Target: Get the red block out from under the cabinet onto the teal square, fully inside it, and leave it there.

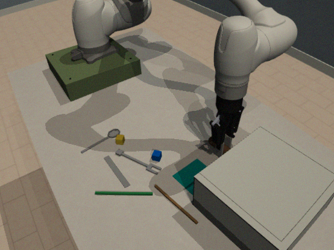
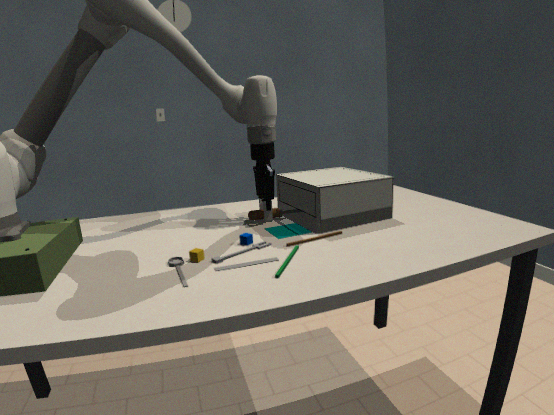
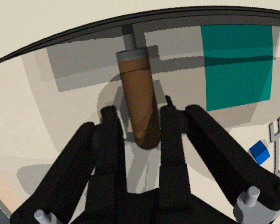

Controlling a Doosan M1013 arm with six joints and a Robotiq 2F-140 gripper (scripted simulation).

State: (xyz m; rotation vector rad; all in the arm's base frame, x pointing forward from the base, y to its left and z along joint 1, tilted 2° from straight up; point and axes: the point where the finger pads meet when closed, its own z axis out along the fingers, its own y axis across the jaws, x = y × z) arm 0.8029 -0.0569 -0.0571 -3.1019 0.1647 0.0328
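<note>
My hand is 130 mm to the left of the teal square and 40 mm above it. Round my hand: blue cube (150 mm behind, 160 mm to the right, 20 mm below); then red block (190 mm ahead, 140 mm to the right, 20 mm below); then brown stick (20 mm ahead, 250 mm to the right, 30 mm below).
</note>
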